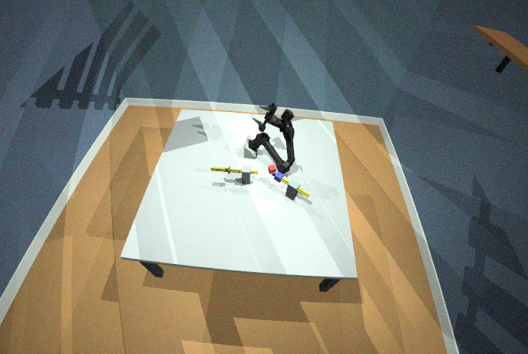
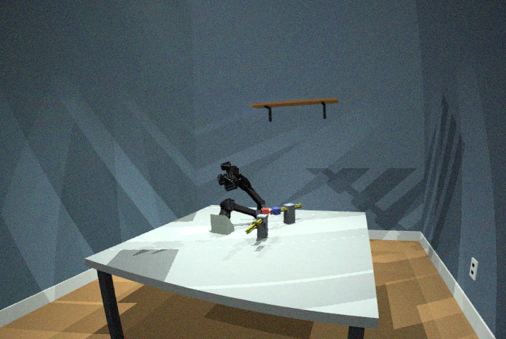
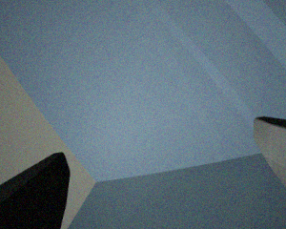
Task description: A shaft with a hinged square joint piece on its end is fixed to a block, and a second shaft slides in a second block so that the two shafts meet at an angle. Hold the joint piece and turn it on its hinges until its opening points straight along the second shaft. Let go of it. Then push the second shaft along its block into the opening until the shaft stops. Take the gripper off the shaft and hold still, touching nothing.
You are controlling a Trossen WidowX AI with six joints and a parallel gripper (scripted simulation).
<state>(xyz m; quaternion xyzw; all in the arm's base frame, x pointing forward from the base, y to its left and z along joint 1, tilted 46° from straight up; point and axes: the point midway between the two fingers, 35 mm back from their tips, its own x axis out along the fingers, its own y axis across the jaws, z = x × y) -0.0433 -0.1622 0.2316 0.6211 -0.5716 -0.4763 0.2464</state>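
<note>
Now: the red joint piece 27 cm below my gripper tip, 23 cm ahead of it and 12 cm to the left of it.
</note>
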